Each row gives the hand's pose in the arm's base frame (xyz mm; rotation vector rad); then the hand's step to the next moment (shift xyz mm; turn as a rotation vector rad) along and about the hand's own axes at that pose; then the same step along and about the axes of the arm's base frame.
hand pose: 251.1 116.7 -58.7 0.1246 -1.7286 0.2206
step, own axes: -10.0 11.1 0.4 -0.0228 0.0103 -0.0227
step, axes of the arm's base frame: -1.0 10.3 -10.8 0.0236 0.0140 -0.0197
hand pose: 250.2 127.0 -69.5 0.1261 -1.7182 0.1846
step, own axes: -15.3 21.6 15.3 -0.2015 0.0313 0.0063
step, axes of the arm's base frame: -16.5 17.9 -18.5 0.0192 0.0252 -0.2015
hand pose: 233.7 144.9 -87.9 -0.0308 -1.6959 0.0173
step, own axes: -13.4 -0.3 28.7 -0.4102 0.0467 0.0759
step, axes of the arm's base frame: -26.8 -0.5 -16.9 -0.0236 0.0346 -0.4177
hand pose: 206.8 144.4 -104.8 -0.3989 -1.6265 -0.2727
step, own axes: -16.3 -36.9 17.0 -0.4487 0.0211 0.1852
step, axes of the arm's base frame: -29.7 -28.2 -15.6 -0.1311 0.0522 -0.4649
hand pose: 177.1 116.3 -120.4 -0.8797 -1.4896 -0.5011
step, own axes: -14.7 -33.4 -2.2 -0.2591 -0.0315 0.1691
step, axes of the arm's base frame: -25.2 -25.4 -7.6 -0.1489 0.0506 -0.2683
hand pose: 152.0 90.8 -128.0 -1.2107 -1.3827 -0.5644
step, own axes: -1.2 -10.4 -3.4 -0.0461 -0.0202 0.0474
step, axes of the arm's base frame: -8.0 -7.0 2.9 -0.0468 0.0190 -0.0472
